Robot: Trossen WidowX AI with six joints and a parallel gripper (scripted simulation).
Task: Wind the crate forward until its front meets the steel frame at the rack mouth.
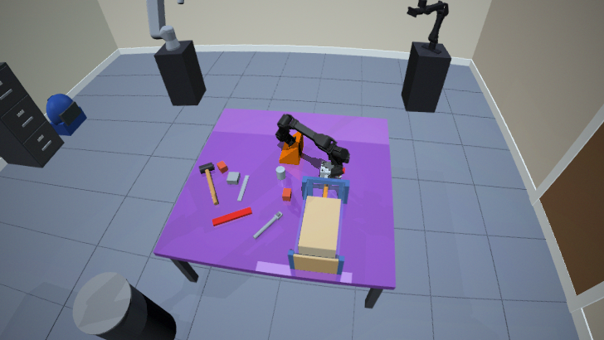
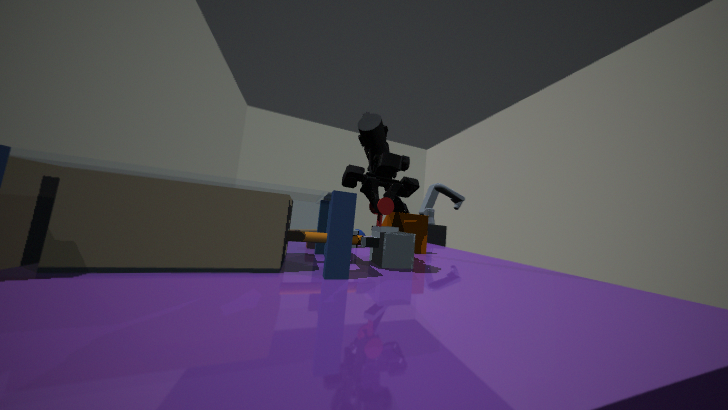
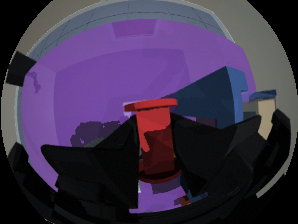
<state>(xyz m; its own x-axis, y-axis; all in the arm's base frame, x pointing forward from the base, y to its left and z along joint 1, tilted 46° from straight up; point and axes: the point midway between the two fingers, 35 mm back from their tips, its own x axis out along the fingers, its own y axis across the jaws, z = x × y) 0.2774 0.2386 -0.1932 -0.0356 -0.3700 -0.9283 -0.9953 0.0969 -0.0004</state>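
The red knob is 20 mm to the right of my gripper tip. The rest, counted from my gripper tip: grey bar 40 mm ahead, 600 mm to the right, 130 mm below; grey winch 90 mm behind, 90 mm to the right, 100 mm below; winch handle 30 mm behind, 40 mm to the right, 30 mm below.
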